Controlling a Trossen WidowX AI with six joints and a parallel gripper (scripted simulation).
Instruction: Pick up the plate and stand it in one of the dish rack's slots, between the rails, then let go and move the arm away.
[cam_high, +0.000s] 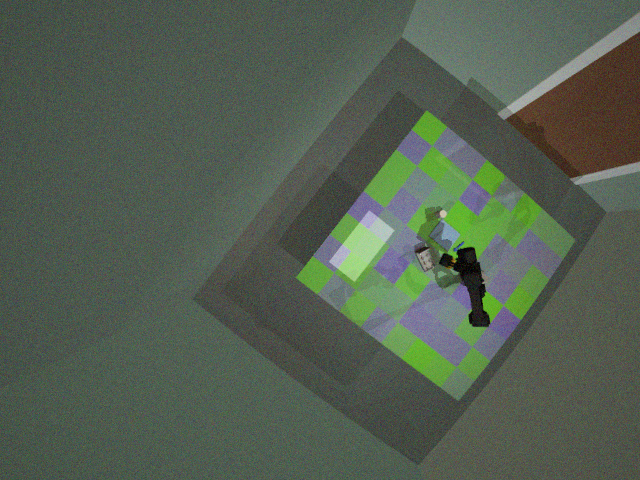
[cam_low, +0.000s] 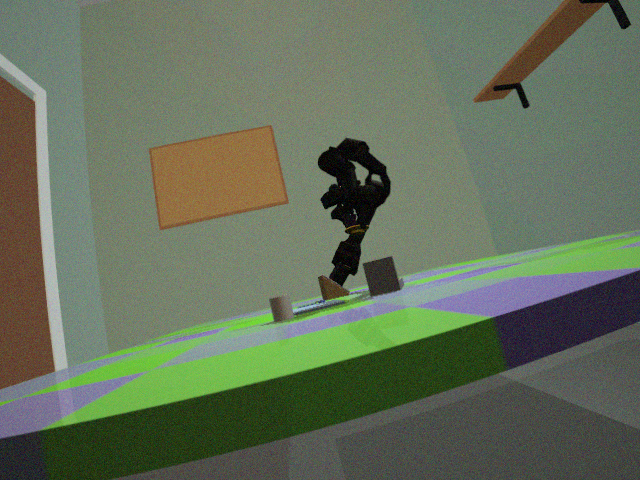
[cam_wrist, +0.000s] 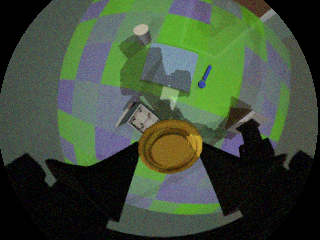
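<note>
The dish rack is 40 mm ahead of my gripper tip, 30 mm to the left of it and 140 mm below it. Round my gripper tip: plate (10 mm above); then blue spoon (70 mm behind, 160 mm to the right, 160 mm below); then beige cylinder (150 mm ahead, 230 mm to the right, 140 mm below).
</note>
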